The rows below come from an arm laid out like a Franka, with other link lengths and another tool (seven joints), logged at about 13 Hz.
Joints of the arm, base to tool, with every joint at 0 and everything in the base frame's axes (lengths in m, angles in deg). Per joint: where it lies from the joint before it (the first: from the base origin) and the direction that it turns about. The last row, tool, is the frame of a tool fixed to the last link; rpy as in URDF.
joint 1: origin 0 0 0.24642 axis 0 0 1
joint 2: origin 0 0 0 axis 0 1 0
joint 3: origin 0 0 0.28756 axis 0 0 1
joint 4: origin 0.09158 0 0 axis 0 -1 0
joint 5: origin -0.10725 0 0.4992 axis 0 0 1
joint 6: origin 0 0 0 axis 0 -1 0
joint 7: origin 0.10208 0 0 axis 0 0 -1
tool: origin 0.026 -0.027 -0.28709 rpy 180 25.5 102.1
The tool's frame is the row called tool.
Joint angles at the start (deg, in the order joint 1, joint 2, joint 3, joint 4, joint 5, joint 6, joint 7):
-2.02 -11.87 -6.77 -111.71 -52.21 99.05 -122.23
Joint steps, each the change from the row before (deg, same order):
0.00 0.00 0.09 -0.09 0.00 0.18 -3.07
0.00 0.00 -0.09 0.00 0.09 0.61 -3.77
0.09 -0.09 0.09 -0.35 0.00 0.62 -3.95
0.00 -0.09 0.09 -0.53 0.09 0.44 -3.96
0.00 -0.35 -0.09 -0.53 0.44 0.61 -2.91
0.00 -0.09 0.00 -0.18 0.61 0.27 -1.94
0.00 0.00 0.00 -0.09 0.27 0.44 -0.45
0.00 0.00 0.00 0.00 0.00 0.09 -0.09
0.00 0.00 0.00 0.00 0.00 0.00 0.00
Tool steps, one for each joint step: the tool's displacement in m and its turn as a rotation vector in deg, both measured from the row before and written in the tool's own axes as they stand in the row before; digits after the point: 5 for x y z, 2 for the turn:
-0.00081 0.00190 -0.00026 -1.24 -0.12 -2.95
-0.00045 0.00001 -0.00020 -1.29 -0.44 -3.48
-0.00325 0.00221 0.00038 -1.41 -0.37 -4.05
-0.00238 0.00421 0.00245 -1.76 -0.25 -3.97
-0.00163 0.00296 0.00130 -1.14 -0.67 -2.68
-0.00273 0.00215 0.00095 -0.89 -0.65 -1.66
-0.00242 -0.00063 0.00079 0.00 -0.42 -0.51
-0.00021 -0.00036 -0.00007 0.03 -0.04 -0.12
0.00000 0.00000 0.00000 0.00 0.00 0.00

